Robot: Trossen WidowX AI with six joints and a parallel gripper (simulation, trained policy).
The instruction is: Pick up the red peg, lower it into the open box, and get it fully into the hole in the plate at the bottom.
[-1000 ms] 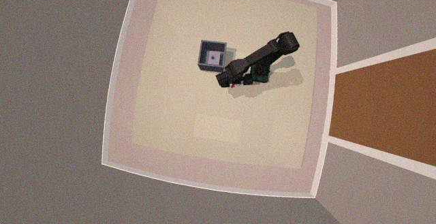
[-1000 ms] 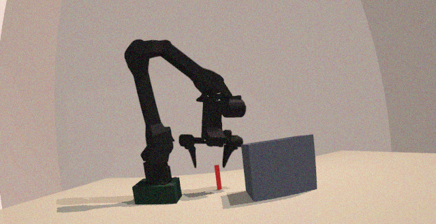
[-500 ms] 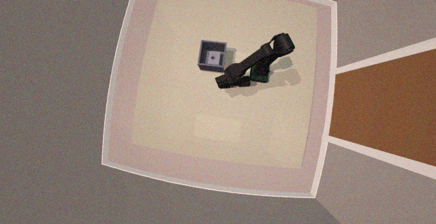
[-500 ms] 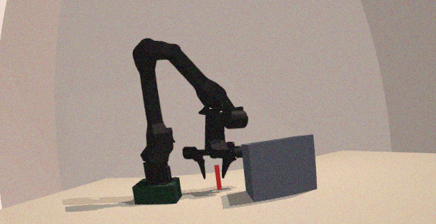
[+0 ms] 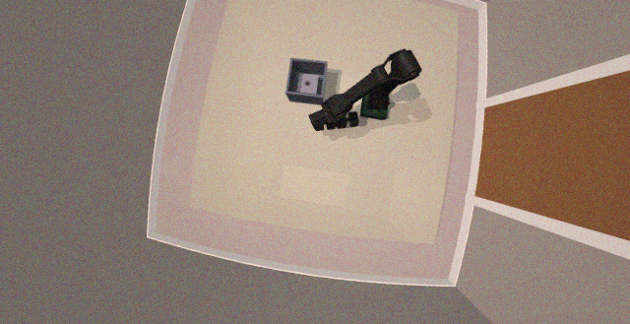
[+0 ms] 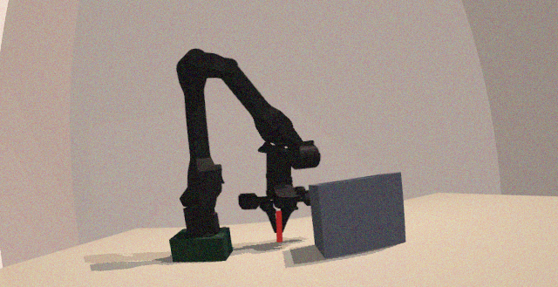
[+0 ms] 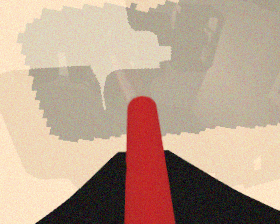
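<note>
The pale plate lies 180 mm ahead of my gripper tip, 150 mm to the right of it and 20 mm above it. The rest, counted from my gripper tip: red peg (20 mm above, 10 mm to the right).
</note>
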